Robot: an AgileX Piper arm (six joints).
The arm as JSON. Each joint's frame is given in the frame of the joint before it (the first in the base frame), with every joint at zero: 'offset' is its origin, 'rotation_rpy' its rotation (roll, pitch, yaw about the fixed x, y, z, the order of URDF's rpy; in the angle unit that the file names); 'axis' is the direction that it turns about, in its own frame. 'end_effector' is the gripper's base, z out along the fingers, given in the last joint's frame.
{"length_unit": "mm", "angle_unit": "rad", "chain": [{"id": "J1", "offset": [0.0, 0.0, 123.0], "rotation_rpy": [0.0, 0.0, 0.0], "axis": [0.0, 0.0, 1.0]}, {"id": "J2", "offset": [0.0, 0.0, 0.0], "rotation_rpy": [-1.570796, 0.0, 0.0], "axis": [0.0, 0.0, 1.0]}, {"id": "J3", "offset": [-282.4, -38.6, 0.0], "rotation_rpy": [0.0, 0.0, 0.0], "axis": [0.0, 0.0, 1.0]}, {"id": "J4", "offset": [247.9, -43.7, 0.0], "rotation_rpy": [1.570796, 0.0, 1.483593], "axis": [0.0, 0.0, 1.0]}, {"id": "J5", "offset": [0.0, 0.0, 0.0], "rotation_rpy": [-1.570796, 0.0, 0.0], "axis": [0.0, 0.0, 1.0]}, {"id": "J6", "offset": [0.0, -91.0, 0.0], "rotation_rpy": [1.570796, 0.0, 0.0], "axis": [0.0, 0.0, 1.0]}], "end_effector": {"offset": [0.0, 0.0, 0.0], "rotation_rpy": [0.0, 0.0, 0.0]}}
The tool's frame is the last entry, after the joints.
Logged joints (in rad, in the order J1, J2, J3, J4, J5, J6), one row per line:
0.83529, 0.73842, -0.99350, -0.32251, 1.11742, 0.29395
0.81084, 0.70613, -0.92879, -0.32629, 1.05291, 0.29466
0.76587, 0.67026, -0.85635, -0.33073, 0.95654, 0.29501
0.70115, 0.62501, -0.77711, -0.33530, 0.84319, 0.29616
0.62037, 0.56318, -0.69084, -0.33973, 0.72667, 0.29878
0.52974, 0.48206, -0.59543, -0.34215, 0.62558, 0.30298
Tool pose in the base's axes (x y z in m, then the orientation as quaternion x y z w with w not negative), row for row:
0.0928, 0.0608, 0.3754, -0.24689, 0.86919, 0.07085, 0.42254
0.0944, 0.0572, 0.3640, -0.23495, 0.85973, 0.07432, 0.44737
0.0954, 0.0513, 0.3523, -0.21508, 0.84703, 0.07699, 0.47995
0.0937, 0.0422, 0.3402, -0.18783, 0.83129, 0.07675, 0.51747
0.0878, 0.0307, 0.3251, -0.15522, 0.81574, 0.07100, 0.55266
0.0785, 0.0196, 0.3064, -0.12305, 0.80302, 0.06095, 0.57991
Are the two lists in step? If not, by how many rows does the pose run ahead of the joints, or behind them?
The pose runs 1 row ahead of the joints: the pose in row i belongs to the joints in row i + 1.
